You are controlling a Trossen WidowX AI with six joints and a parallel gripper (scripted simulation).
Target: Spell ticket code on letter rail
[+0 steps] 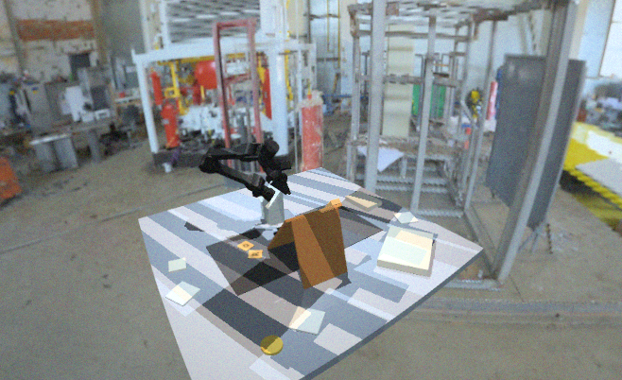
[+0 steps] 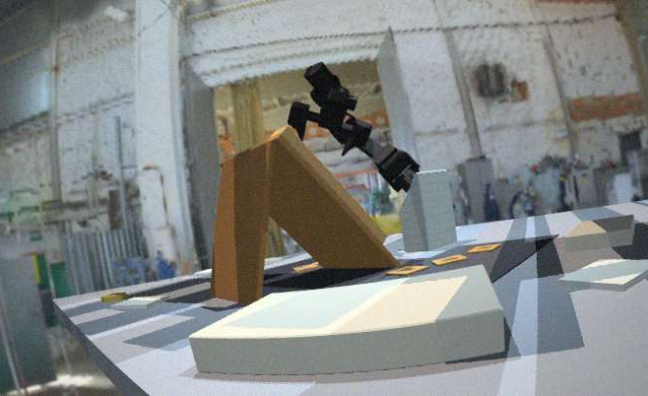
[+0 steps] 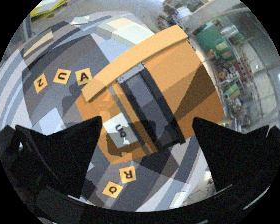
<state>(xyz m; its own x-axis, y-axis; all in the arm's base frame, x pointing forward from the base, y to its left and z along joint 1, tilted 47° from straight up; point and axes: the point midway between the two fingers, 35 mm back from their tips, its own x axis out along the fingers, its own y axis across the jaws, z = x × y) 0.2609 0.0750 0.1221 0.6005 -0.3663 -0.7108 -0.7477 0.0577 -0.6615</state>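
The yellow letter tile lies 5 cm behind my gripper tip, 25 cm to the left of it and 26 cm below it. From my gripper tip the other things lie so: dark mat (7 cm behind, 4 cm to the left, 26 cm below); white ticket (2 cm ahead, 2 cm to the right, 18 cm below); cream box (33 cm ahead, 40 cm to the left, 25 cm below).
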